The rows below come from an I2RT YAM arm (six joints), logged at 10 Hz.
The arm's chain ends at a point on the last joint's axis. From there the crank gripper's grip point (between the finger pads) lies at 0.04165 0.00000 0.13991 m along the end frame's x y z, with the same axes.
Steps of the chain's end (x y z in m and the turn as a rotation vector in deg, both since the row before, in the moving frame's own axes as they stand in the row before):
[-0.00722 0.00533 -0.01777 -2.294 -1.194 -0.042]
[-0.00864 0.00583 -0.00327 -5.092 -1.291 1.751]
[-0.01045 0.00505 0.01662 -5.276 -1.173 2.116]
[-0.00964 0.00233 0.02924 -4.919 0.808 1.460]
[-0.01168 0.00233 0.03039 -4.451 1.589 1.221]
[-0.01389 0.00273 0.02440 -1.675 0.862 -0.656]
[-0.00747 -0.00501 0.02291 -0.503 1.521 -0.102]
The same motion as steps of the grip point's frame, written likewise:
[-0.01014 0.01092 -0.01704 -2.294 -1.194 -0.042]
[-0.01201 0.01951 -0.00298 -5.092 -1.291 1.751]
[-0.01358 0.01943 0.01678 -5.276 -1.173 2.116]
[-0.00784 0.01539 0.02808 -4.919 0.808 1.460]
[-0.00795 0.01407 0.02873 -4.451 1.589 1.221]
[-0.01177 0.00632 0.02370 -1.675 0.862 -0.656]
[-0.00377 -0.00386 0.02175 -0.503 1.521 -0.102]

